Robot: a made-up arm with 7 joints.
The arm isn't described. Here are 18 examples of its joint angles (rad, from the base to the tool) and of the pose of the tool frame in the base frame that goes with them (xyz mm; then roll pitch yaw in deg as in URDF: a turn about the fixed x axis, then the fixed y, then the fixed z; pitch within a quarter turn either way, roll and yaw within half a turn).
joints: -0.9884 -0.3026 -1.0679 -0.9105 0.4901 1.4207 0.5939
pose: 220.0 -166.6 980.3 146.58 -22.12 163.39
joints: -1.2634 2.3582 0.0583 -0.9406 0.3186 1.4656 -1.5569
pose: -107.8 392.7 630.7 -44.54 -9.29 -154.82
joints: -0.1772 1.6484 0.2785 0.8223 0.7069 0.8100 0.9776
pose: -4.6 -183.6 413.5 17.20 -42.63 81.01
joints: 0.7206 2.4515 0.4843 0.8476 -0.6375 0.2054 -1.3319
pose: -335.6 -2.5 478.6 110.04 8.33 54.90
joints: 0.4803 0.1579 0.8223 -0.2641 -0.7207 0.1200 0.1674
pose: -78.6 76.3 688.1 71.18 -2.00 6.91
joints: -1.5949 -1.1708 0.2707 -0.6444 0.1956 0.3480 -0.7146
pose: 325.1 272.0 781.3 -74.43 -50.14 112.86
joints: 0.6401 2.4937 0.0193 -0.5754 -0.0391 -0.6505 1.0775
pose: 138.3 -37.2 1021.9 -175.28 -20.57 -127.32
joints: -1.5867 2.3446 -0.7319 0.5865 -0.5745 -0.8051 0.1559
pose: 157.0 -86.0 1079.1 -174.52 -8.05 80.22
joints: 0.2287 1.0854 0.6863 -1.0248 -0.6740 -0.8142 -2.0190
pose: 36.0 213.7 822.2 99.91 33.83 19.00
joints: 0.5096 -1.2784 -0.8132 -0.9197 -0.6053 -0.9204 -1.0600
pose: 143.2 -367.4 815.6 -74.33 -34.74 6.33
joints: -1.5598 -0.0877 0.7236 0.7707 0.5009 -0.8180 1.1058
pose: 367.9 -68.5 1089.1 118.13 -10.59 -141.86
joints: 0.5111 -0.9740 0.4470 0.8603 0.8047 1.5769 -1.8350
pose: -50.5 -133.2 1215.4 172.62 -66.30 101.54
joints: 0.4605 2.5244 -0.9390 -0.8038 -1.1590 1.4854 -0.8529
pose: 250.8 -112.6 713.9 -63.94 1.41 79.74
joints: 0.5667 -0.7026 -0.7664 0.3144 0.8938 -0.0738 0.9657
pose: -382.2 -130.3 802.6 -79.54 27.80 -50.37
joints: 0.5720 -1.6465 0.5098 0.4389 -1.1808 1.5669 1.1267
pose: -107.5 49.2 857.1 -72.85 0.89 -51.23
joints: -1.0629 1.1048 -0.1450 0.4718 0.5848 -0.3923 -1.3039
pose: -27.7 -349.7 648.1 -26.58 45.98 7.67
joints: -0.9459 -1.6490 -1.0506 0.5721 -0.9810 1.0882 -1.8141
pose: 133.3 -98.2 558.0 96.58 10.04 -90.68
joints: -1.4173 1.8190 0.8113 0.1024 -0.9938 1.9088 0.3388
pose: -20.7 -43.1 621.8 107.75 44.88 103.16
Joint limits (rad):
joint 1: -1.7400..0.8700
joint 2: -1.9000..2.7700
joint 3: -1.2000..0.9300
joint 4: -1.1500..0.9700
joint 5: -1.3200..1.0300
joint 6: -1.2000..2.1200
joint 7: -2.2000..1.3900
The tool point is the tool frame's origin. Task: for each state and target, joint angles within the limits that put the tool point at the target. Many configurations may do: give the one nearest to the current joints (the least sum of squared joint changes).
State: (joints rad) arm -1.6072 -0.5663 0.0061 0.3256 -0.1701 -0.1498 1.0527
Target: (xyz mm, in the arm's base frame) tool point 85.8 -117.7 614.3
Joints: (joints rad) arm -1.4886 -0.5505 -0.2766 0.2308 -0.0963 -0.3956 1.0630
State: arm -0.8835 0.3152 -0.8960 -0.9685 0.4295 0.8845 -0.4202
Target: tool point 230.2 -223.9 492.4
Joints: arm -0.5803 0.9732 -0.8651 -0.9044 0.5716 0.7486 -0.5009
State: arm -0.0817 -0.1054 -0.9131 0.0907 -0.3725 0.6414 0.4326
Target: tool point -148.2 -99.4 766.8
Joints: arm -0.4097 -0.0795 -0.1705 0.6173 -0.6649 0.8478 0.5908
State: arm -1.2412 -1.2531 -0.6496 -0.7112 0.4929 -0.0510 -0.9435
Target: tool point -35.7 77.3 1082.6
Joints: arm -1.4056 -1.9000 -1.2000 -0.5104 0.3911 0.7488 -0.5282
